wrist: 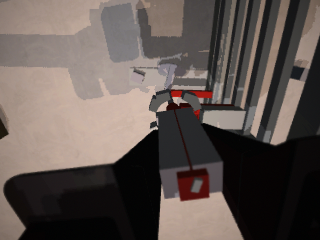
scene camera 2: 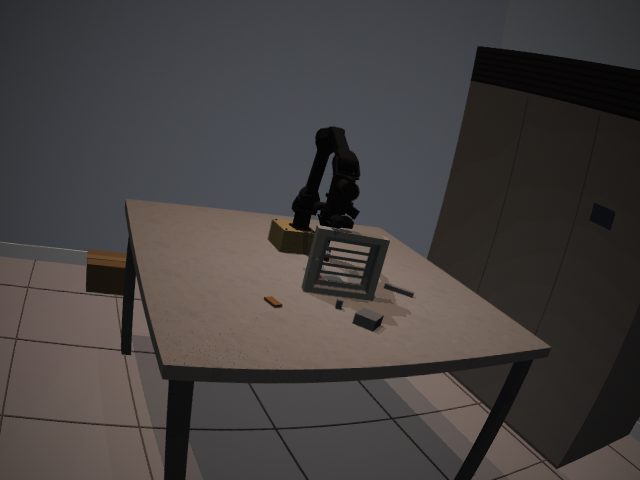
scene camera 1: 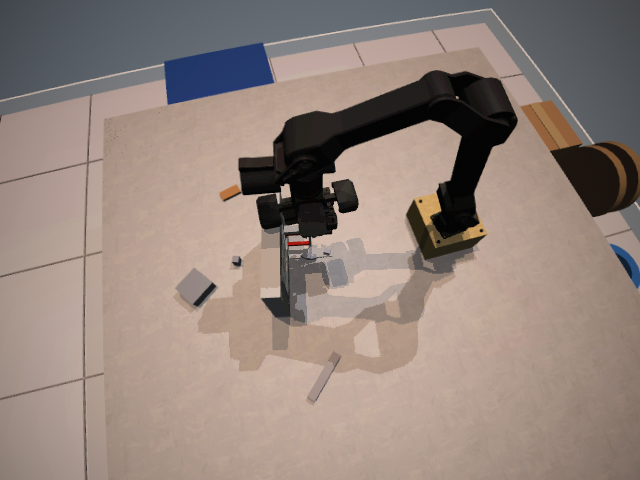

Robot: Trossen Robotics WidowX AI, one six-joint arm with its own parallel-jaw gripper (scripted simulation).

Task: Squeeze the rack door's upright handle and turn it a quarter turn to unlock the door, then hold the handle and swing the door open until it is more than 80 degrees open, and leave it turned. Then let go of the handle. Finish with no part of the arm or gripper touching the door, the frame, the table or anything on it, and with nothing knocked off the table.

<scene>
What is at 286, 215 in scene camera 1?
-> My gripper.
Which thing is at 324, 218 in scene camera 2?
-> My gripper.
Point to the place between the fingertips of my gripper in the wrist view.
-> At 179, 133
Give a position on a grey box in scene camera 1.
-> At 195, 287
</scene>
